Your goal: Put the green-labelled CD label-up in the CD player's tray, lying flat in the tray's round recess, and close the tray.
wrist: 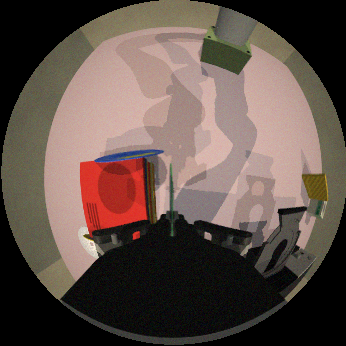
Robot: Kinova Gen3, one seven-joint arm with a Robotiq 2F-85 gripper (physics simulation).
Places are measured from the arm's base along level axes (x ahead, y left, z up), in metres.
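Pixels of known places: gripper, fingertip midpoint: [171, 217]; arm's base, link origin: [229, 36].
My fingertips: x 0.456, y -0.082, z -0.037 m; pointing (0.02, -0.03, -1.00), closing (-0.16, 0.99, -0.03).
Observation:
For each thing: its top centre in the pictures, then the offset to it from my fingertips. "spot": a spot on its surface instead.
- green-labelled CD, top centre: [167, 213] dx -0.014, dy -0.006, dz +0.028 m
- CD player, surface spot: [302, 262] spot: dx +0.110, dy +0.348, dz +0.079 m
- red box, top centre: [107, 204] dx +0.006, dy -0.100, dz -0.007 m
- blue disc, top centre: [111, 147] dx -0.077, dy -0.088, dz +0.024 m
- white round thing, top centre: [91, 243] dx +0.189, dy -0.213, dz -0.089 m
- yellow striped block, top centre: [326, 188] dx -0.091, dy +0.498, dz +0.035 m
My gripper [171, 217] is shut on the green-labelled CD. The green-labelled CD [171, 192] shows as a thin green line, edge-on to the view and upright in it, between the fingertips; its label face cannot be made out. It is a little to the right of the red box and apart from it. The CD player [302, 262] is at the lower right, partly hidden by the gripper. Its grey tray [267, 260] is out, with a round recess that shows dark.
A red box [115, 200] with darker and yellowish layers along its right side stands to the left. A blue disc [129, 156] is at its far edge. A white round thing [89, 244] shows below it. A yellow striped block [315, 187] is at the far right. The green robot base [225, 55] is at the top.

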